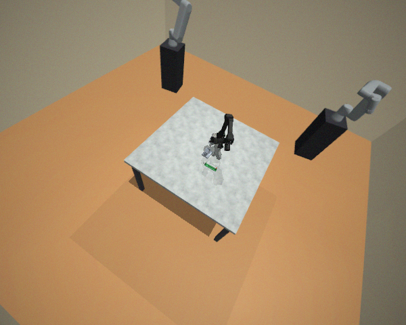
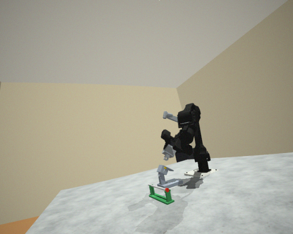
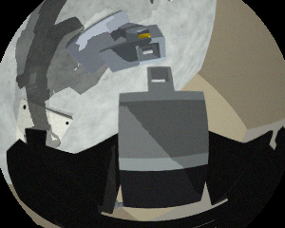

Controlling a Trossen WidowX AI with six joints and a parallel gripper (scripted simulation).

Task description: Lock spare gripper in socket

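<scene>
Now: the green cradle 190 mm ahead of my gripper tip, 100 mm to the left of it and 150 mm below it. Round my gripper tip: spare gripper 10 mm to the left; mount socket 50 mm ahead, 120 mm below.
</scene>
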